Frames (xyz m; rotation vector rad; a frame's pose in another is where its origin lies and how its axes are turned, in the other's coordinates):
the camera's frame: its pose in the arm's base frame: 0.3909 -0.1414 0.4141 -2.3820 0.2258 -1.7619
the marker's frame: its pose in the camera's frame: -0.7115 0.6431 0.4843 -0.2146 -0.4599 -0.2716
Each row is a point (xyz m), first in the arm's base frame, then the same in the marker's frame.
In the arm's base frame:
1: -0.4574 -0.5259 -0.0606
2: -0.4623 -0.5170 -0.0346
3: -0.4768 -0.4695 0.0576
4: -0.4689 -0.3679 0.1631
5: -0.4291 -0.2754 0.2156
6: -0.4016 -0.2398 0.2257
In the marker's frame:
1: -0.4219 0.0646 -1.1118
2: -0.4064 0.0590 -1.1344
3: -0.3489 0.0233 -1.2143
4: -0.2645 -0.0661 -1.2942
5: -0.1960 -0.1546 -1.3137
6: -0.1683 -0.1905 -1.3055

